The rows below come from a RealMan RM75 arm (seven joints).
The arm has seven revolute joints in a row. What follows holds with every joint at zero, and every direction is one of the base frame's. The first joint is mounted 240.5 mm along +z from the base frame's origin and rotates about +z. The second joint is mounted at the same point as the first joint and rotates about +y. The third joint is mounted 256 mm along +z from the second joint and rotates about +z. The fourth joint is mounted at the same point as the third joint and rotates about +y. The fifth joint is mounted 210 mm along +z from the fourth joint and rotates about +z. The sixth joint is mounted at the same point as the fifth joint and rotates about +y. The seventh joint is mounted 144 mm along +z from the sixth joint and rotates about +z. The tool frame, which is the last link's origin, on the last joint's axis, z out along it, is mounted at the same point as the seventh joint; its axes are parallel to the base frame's.
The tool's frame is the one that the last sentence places.
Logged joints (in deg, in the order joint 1, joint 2, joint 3, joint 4, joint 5, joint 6, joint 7), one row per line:
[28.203 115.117 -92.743 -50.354 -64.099 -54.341 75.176]
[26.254 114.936 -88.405 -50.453 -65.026 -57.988 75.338]
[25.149 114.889 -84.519 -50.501 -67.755 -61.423 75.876]
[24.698 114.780 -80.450 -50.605 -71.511 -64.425 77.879]
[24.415 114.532 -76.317 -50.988 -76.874 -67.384 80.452]
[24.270 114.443 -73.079 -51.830 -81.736 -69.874 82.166]
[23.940 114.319 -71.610 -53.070 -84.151 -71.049 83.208]
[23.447 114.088 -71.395 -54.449 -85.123 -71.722 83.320]
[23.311 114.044 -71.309 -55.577 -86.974 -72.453 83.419]
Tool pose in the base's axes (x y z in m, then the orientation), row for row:
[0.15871 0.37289 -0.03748 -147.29 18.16 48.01]
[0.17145 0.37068 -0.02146 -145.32 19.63 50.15]
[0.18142 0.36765 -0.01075 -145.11 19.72 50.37]
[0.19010 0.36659 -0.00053 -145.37 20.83 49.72]
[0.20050 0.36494 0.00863 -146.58 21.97 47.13]
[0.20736 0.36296 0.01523 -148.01 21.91 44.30]
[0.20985 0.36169 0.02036 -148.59 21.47 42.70]
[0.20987 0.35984 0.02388 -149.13 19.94 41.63]
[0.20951 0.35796 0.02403 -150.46 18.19 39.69]
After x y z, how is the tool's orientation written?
As a rotation vector, in degrees.
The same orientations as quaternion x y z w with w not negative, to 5 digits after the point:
[-0.92363 0.11388 0.30106 0.20810]
[-0.91541 0.12366 0.31591 0.21662]
[-0.91456 0.12429 0.31746 0.21760]
[-0.91546 0.13118 0.31311 0.21607]
[-0.92105 0.13805 0.29615 0.21192]
[-0.92787 0.13735 0.27771 0.20754]
[-0.93132 0.13457 0.26763 0.20717]
[-0.93460 0.12496 0.26090 0.20697]
[-0.94054 0.11371 0.24811 0.20222]

